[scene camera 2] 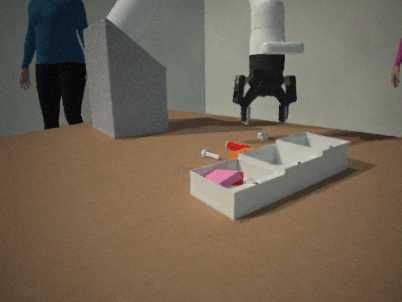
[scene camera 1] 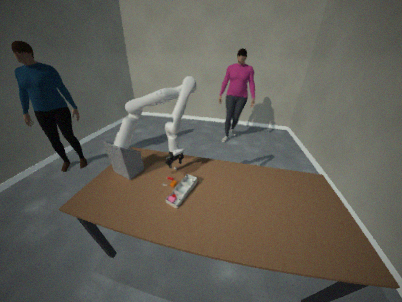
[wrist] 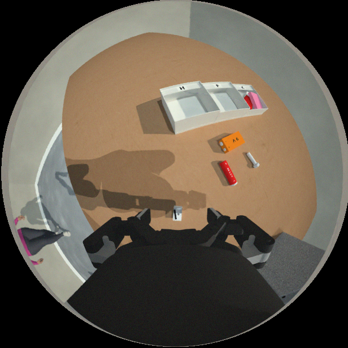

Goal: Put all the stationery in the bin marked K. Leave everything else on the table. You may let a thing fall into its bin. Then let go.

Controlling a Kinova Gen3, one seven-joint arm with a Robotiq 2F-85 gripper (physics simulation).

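Pixels of known places: gripper, fingertip midpoint: [scene camera 2: 264, 122] [scene camera 1: 175, 165]; arm's base, origin of the base link: [scene camera 2: 117, 39] [scene camera 1: 121, 147].
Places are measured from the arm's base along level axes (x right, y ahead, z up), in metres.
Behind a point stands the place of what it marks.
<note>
My gripper [scene camera 1: 174, 164] @(x -0.090, y 0.354, z -0.196 m) [scene camera 2: 264, 121] @(x -0.090, y 0.354, z -0.196 m) [wrist: 178, 214] is open and empty, pointing down above a small white-and-grey piece with a black strip [scene camera 1: 175, 168] @(x -0.095, y 0.349, z -0.227 m) [scene camera 2: 263, 135] @(x -0.086, y 0.354, z -0.225 m) [wrist: 177, 214], possibly a sharpener. In the wrist view that piece shows between the fingertips; in scene camera 2 it lies on the table below them. Bin K [scene camera 2: 212, 196] @(x 0.250, y 0.411, z -0.221 m) [wrist: 243, 87] is the end compartment of the white three-part tray. It holds a pink block [scene camera 1: 171, 198] @(x 0.218, y 0.401, z -0.207 m) [scene camera 2: 222, 177] @(x 0.229, y 0.413, z -0.204 m) [wrist: 256, 100] and a red thing [scene camera 2: 241, 177] @(x 0.192, y 0.421, z -0.216 m) [wrist: 248, 102], partly hidden.
An orange 9V battery [scene camera 1: 173, 184] [scene camera 2: 241, 152] [wrist: 231, 142], a red cylindrical battery [scene camera 1: 171, 178] @(x 0.028, y 0.350, z -0.222 m) [scene camera 2: 237, 146] @(x 0.030, y 0.342, z -0.224 m) [wrist: 228, 173] and a pale bolt [scene camera 1: 164, 185] @(x 0.090, y 0.315, z -0.226 m) [scene camera 2: 210, 154] @(x 0.092, y 0.317, z -0.227 m) [wrist: 253, 160] lie between gripper and tray. Bins H and F adjoin K. Two people stand beyond the table.
</note>
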